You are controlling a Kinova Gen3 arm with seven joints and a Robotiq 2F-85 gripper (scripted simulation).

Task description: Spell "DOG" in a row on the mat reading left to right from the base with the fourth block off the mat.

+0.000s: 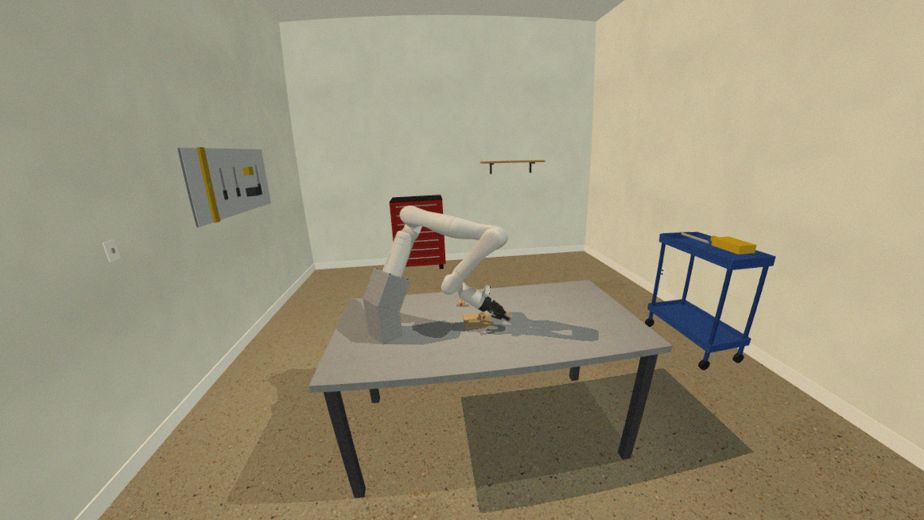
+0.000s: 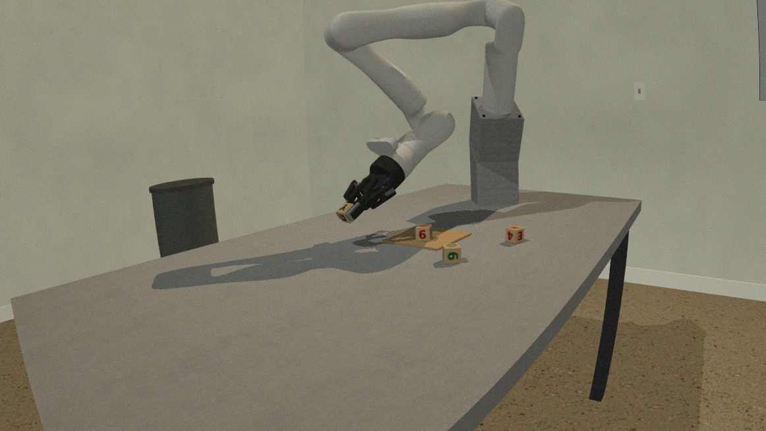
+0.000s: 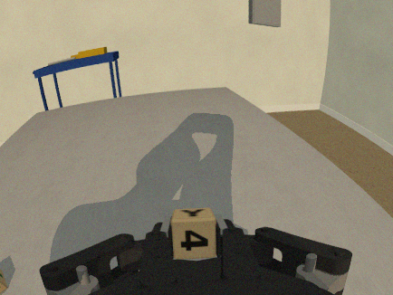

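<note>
Right now the O block is 110 mm behind my hand, 110 mm to the left of it and 50 mm below it. Round my hand: tan mat 130 mm behind, 100 mm to the left, 70 mm below; G block right at my hand; D block 30 mm behind, 240 mm to the left, 60 mm below.
</note>
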